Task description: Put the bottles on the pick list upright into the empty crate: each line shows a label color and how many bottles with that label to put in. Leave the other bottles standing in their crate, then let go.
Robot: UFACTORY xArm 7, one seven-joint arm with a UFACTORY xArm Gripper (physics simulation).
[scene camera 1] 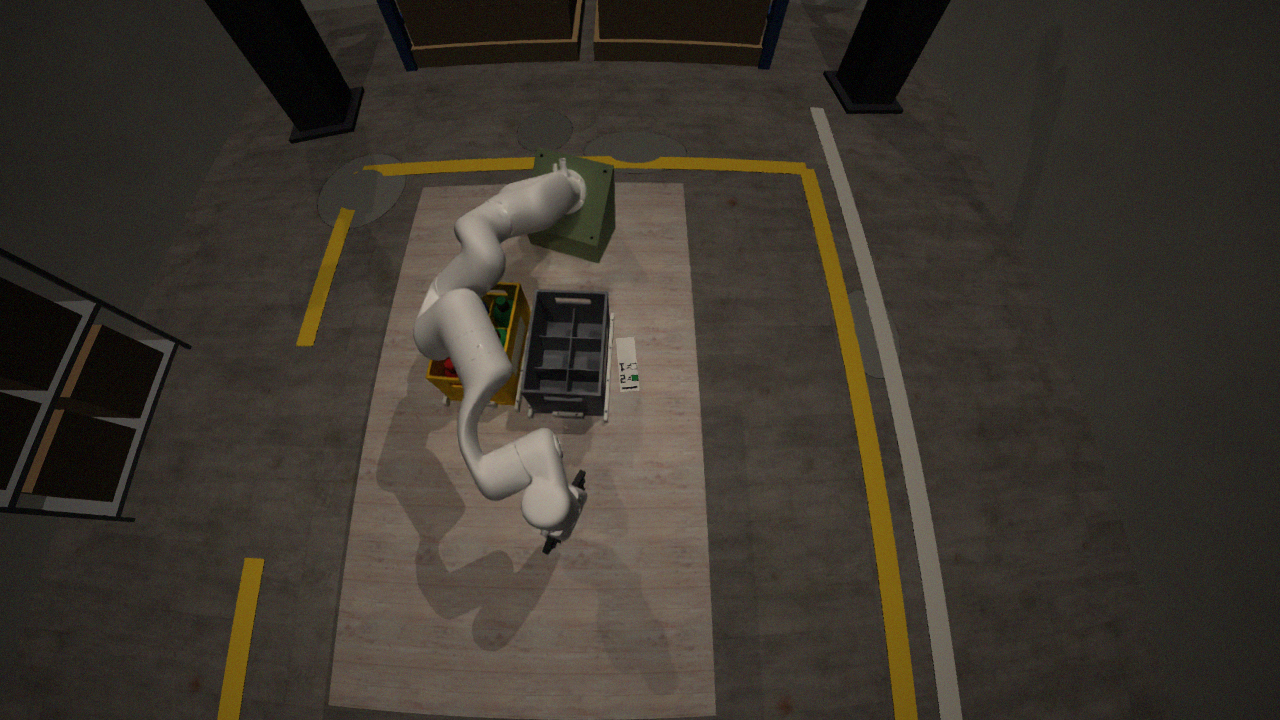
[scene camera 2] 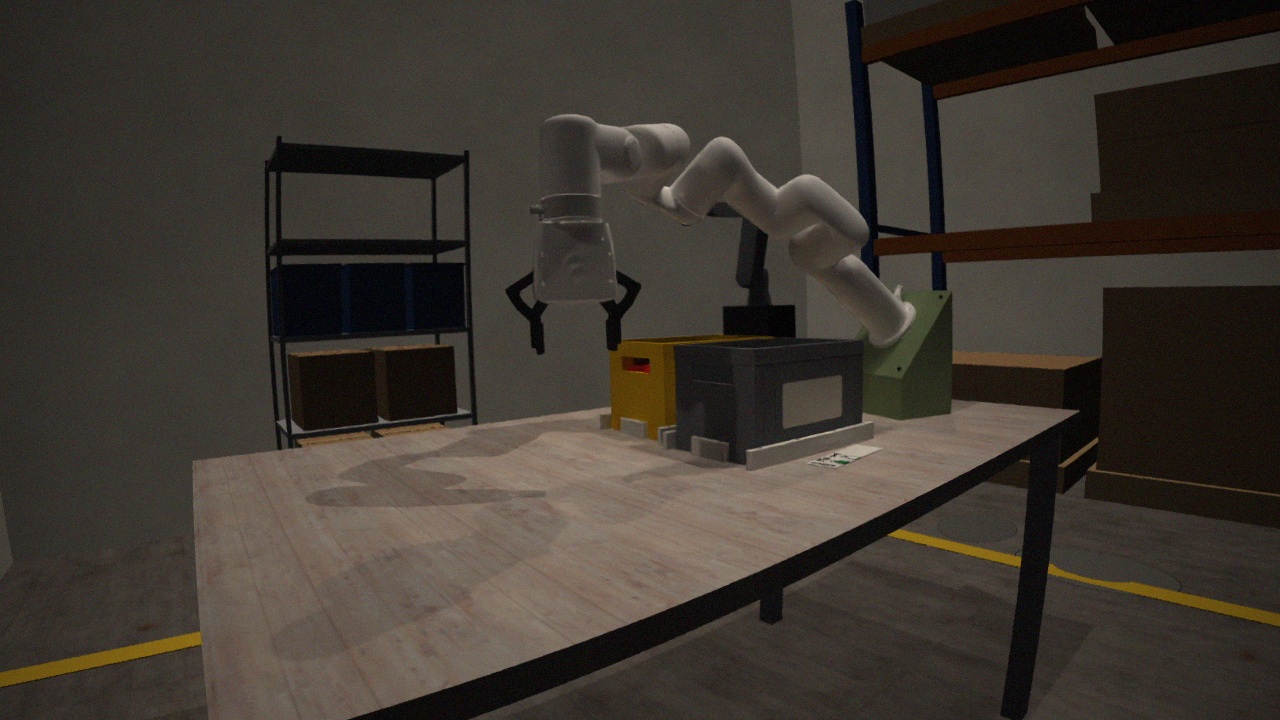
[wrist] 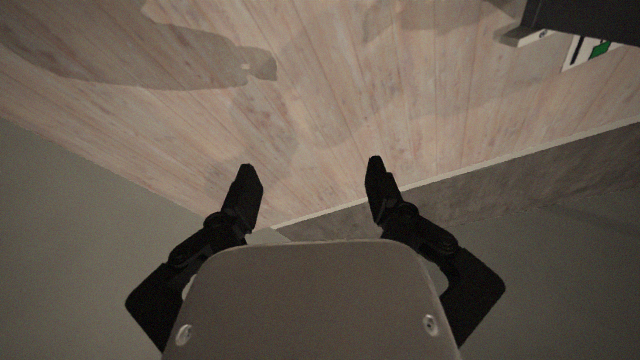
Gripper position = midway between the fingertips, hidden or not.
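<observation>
Visible: my gripper (scene camera 2: 576, 352), (scene camera 1: 569, 513), (wrist: 312, 173). Likewise visible: a pick list (scene camera 1: 627, 363), (scene camera 2: 845, 456), (wrist: 581, 49).
</observation>
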